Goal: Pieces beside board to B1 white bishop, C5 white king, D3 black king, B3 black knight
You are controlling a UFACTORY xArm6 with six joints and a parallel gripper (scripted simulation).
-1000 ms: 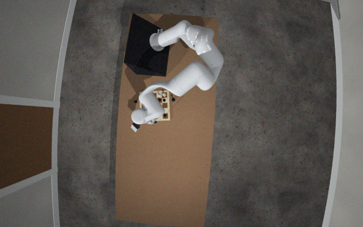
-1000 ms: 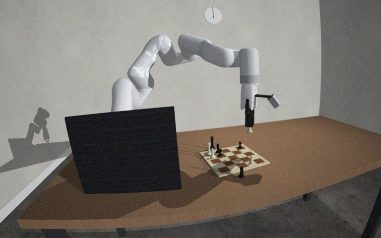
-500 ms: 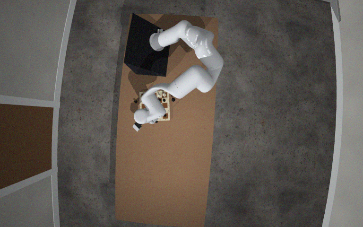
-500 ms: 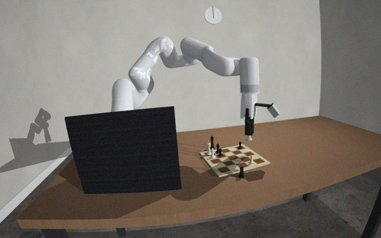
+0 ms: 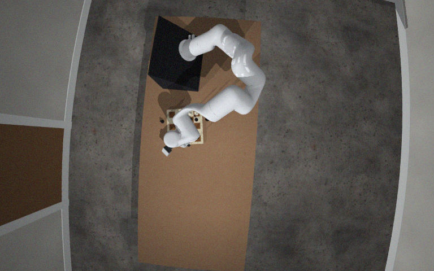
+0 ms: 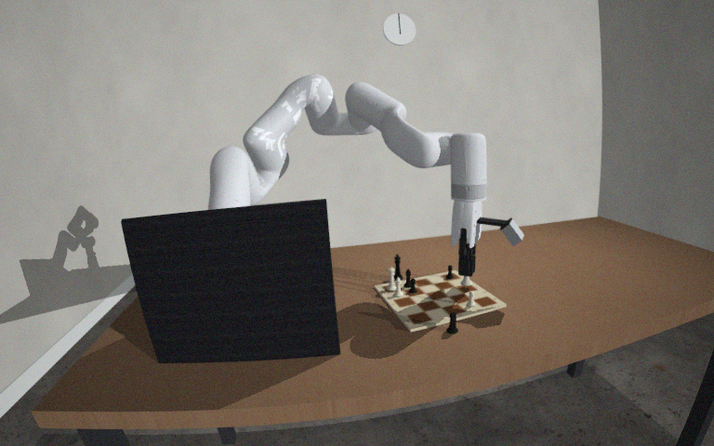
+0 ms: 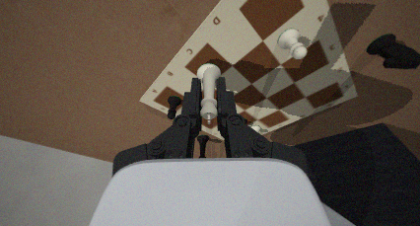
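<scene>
Now: the white pawn 80 mm to the right of my hand, 40 mm below it and 30 mm behind it. The rest, counted from my hand: white king: 10 mm below; then chessboard: 70 mm behind, 60 mm below, 10 mm to the right; then black king: 130 mm to the left, 130 mm behind, 30 mm below.
</scene>
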